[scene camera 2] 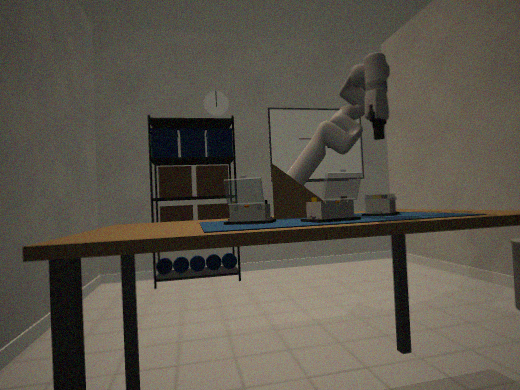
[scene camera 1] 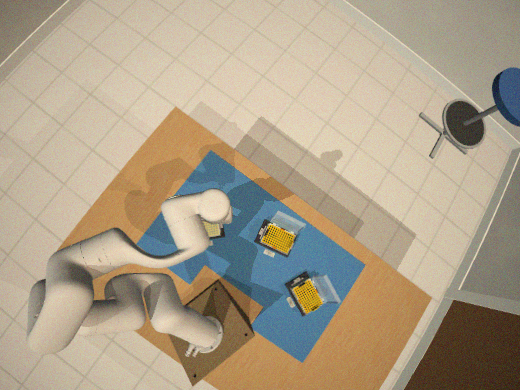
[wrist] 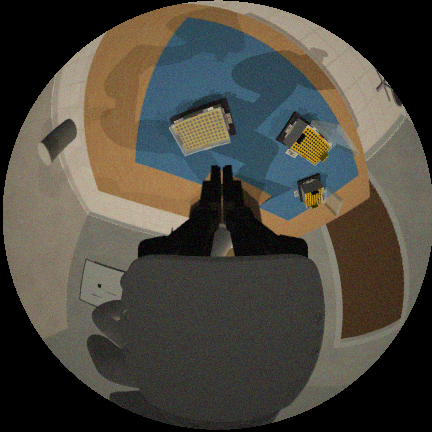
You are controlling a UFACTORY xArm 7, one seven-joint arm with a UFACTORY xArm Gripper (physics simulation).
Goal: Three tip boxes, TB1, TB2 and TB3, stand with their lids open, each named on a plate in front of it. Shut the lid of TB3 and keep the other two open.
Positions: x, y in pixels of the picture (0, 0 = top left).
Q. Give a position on a blue mat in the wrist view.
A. At 203, 61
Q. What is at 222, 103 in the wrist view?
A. A tip box.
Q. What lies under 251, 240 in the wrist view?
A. My gripper.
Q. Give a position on a blue mat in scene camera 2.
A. At 216, 226
